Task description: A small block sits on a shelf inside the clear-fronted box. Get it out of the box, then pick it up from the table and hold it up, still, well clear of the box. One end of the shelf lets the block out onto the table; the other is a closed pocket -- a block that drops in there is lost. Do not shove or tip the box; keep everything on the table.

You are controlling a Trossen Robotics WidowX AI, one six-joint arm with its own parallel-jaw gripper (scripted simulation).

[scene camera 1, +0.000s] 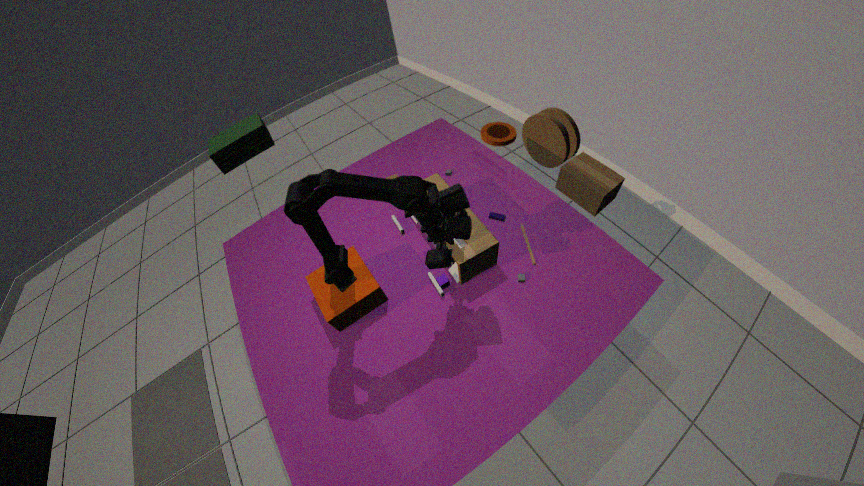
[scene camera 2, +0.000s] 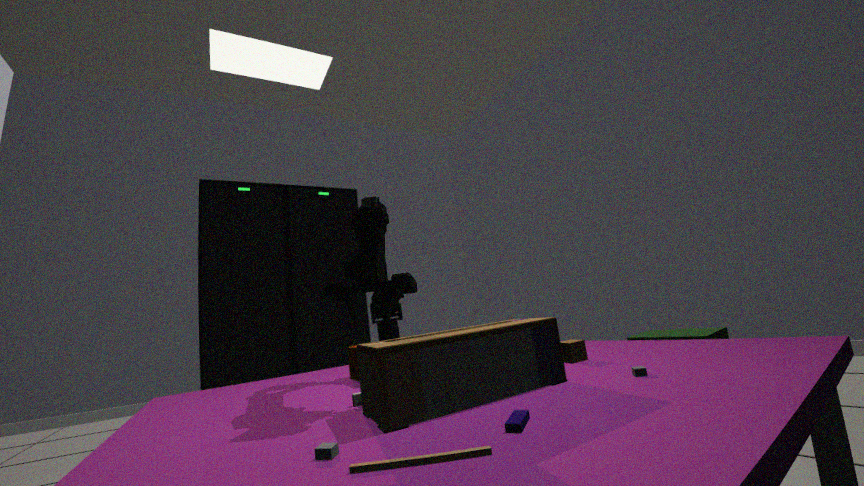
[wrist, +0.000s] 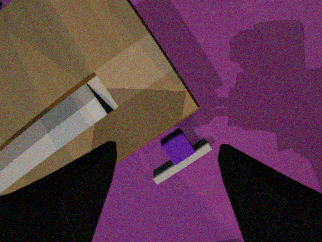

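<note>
Box (scene camera 2: 406, 380), (scene camera 1: 471, 257), (wrist: 80, 80). Purple block (wrist: 177, 146); scene camera 2 does not show it, hidden by the box. My gripper (scene camera 2: 370, 328), (scene camera 1: 451, 252), (wrist: 168, 150).
</note>
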